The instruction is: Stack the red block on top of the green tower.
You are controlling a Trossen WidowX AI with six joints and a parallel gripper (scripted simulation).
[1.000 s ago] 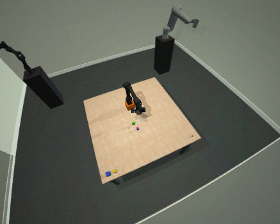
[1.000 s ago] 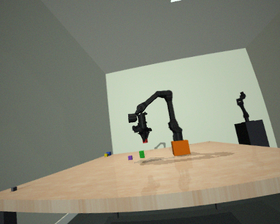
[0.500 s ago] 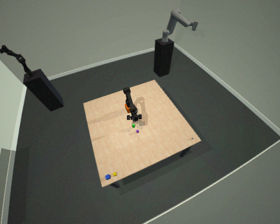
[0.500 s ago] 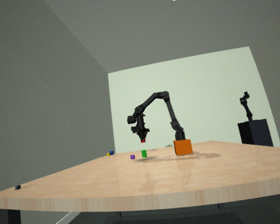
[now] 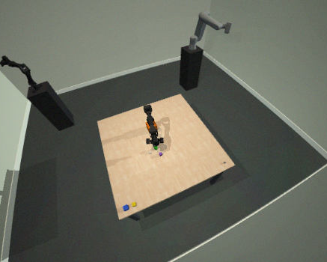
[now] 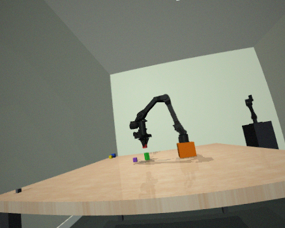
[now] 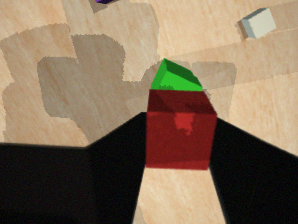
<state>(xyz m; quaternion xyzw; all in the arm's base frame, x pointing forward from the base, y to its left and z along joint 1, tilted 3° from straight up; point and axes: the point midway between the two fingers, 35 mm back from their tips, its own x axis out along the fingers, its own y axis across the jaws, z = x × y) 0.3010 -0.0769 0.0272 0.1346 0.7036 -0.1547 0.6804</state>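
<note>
Right now my gripper tip is 1 cm short of the white block, 8 cm to the left of it and 9 cm above it. The rest, counted from my gripper tip: red block: 1 cm above; purple block: 9 cm ahead, 1 cm to the left, 9 cm below; yellow block: 45 cm ahead, 45 cm to the right, 9 cm below.
</note>
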